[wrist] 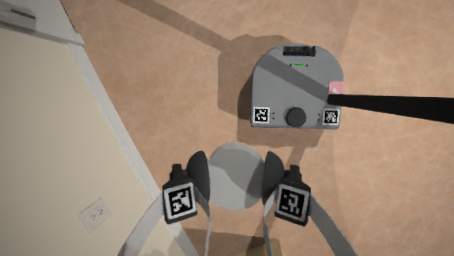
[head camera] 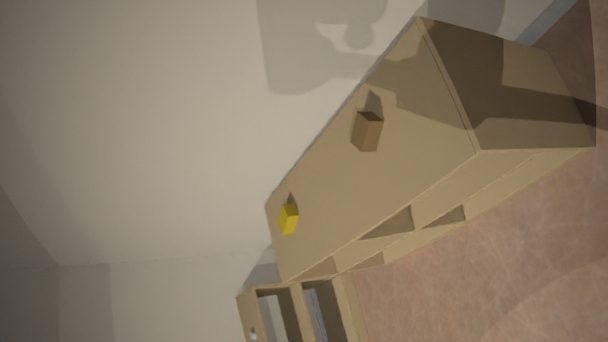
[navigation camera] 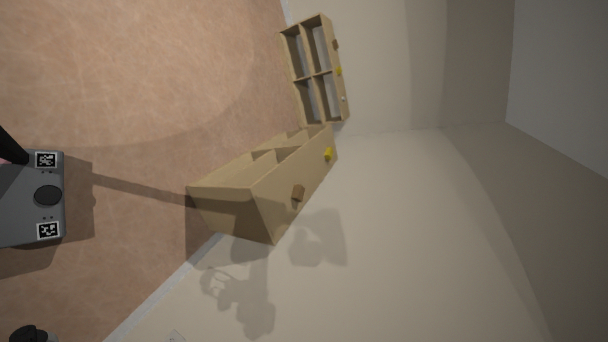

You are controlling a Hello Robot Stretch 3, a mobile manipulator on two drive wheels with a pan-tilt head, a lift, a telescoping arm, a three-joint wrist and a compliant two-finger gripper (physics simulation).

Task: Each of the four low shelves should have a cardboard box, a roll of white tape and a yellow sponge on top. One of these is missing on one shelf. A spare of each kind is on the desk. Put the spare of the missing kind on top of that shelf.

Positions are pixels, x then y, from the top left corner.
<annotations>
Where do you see a white tape roll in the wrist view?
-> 235,169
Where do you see a cardboard box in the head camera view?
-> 367,128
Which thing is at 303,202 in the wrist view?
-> My gripper.
</annotations>
